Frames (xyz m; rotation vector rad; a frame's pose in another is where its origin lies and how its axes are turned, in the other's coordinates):
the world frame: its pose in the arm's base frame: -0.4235 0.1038 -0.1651 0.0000 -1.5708 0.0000
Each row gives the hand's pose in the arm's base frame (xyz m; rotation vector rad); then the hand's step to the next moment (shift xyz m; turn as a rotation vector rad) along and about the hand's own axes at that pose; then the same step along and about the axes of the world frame.
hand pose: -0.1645 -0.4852 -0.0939 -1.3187 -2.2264 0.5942
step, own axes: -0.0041 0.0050 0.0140 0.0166 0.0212 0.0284
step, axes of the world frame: -0.0147 -0.0031 0.0033 -0.0318 0.0207 0.0096
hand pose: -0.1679 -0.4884 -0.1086 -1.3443 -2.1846 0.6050
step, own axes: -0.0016 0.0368 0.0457 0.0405 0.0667 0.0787
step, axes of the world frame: -0.0580 0.0088 0.0027 -0.0940 0.0556 0.0191
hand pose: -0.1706 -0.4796 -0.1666 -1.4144 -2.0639 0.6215
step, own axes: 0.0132 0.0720 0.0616 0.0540 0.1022 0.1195
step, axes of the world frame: -0.0898 0.0328 -0.0039 -0.1446 0.0777 0.0263
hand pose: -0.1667 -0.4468 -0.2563 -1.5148 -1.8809 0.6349
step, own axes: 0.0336 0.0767 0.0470 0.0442 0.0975 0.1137
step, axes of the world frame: -0.0806 0.0507 -0.0124 -0.1391 0.0669 0.0238
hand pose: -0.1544 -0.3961 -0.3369 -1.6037 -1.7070 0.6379
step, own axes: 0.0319 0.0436 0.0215 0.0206 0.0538 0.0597
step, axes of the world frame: -0.0417 0.0387 -0.0119 -0.0754 0.0329 0.0109
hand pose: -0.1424 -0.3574 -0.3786 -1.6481 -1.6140 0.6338
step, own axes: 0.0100 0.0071 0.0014 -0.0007 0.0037 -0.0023
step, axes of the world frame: -0.0050 0.0105 -0.0042 -0.0016 -0.0008 -0.0040
